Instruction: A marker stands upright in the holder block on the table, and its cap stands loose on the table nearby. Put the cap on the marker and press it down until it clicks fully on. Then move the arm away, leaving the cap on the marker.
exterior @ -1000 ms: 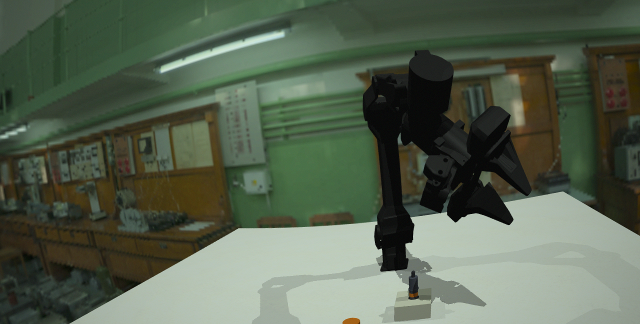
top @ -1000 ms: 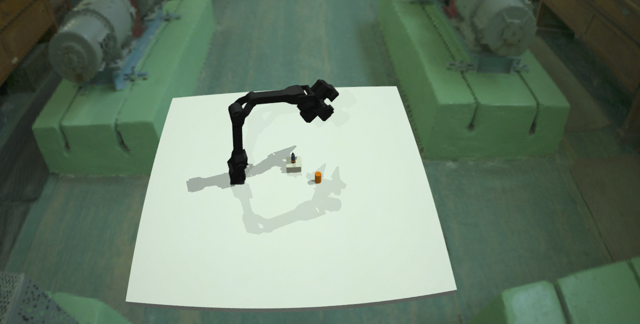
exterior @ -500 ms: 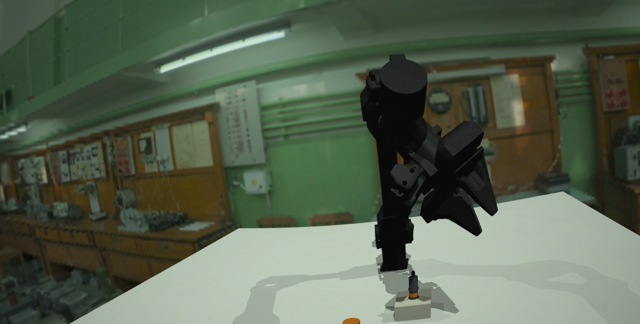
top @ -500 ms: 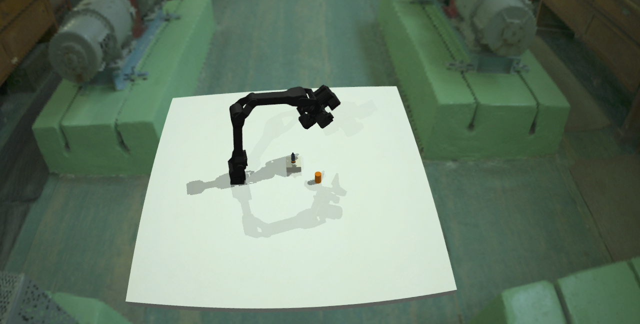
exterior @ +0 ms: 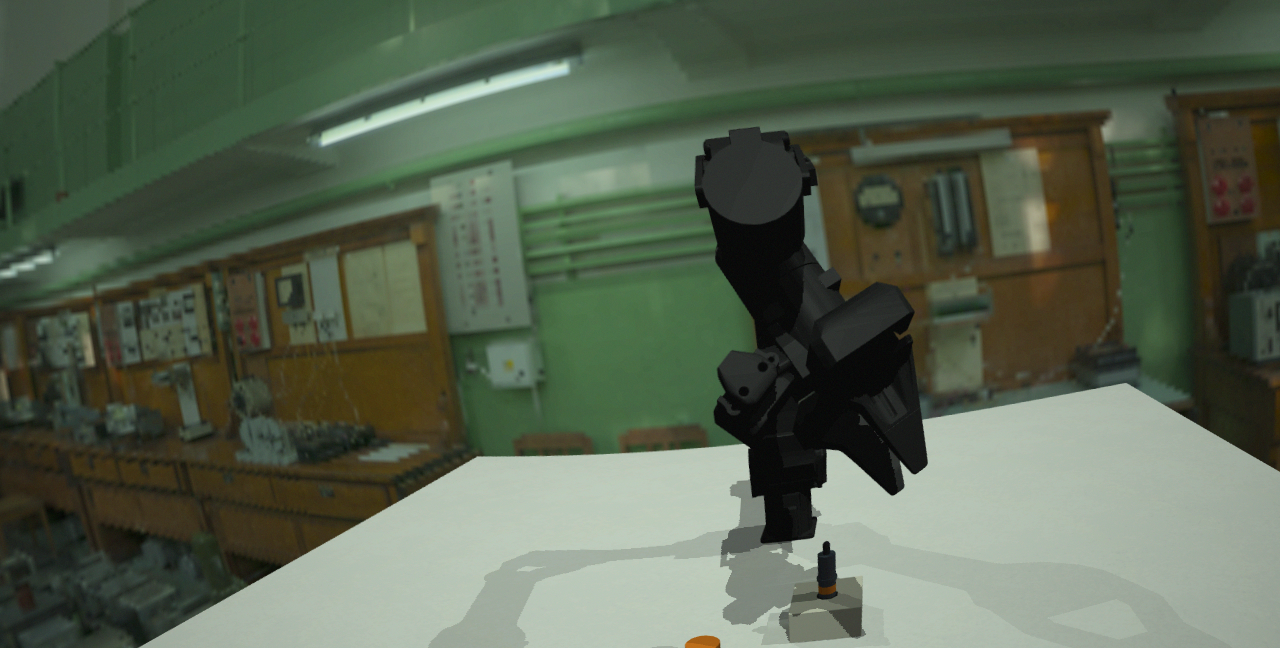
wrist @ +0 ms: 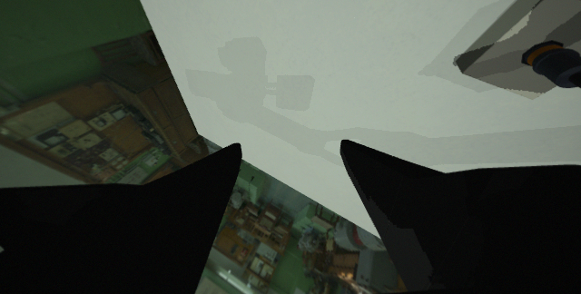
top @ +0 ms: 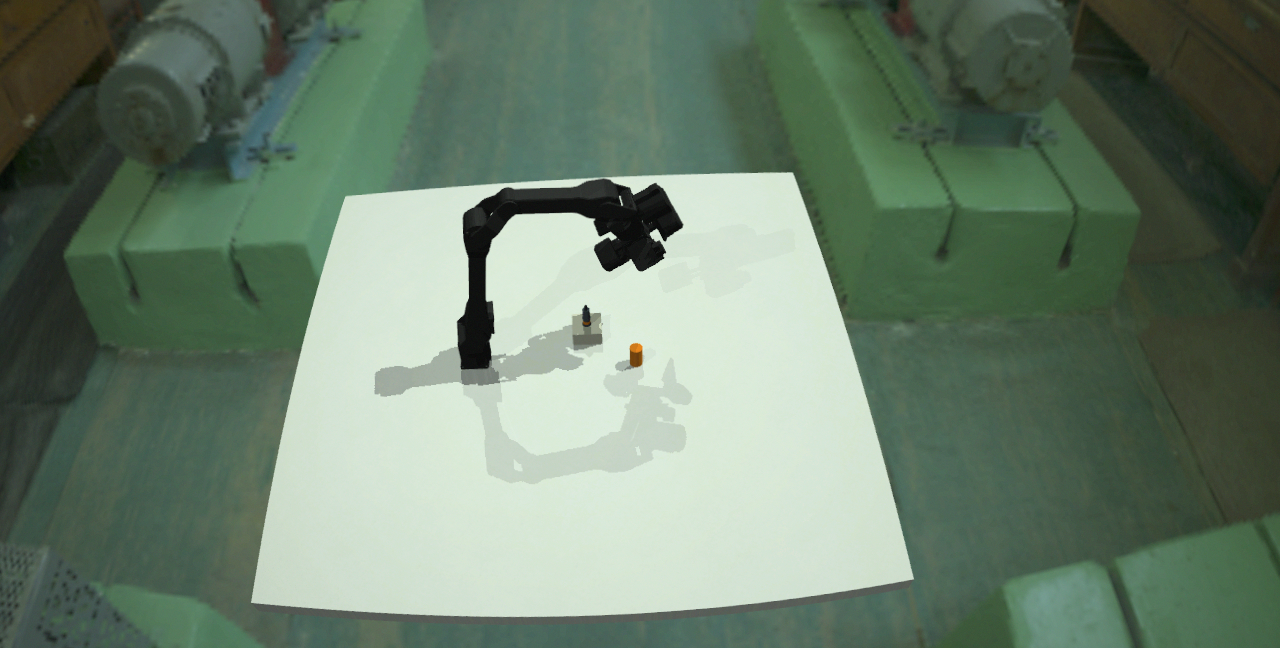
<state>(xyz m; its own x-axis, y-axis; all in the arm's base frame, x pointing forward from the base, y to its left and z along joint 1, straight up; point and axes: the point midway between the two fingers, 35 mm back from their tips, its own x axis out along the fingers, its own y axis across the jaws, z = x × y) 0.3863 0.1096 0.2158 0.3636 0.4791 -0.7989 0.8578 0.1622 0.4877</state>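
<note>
My gripper tip is now 4 cm past the orange cap, 16 cm to the left of it and 16 cm above it. Also, from my gripper tip: holder block: 15 cm behind, 7 cm to the right, 17 cm below.
</note>
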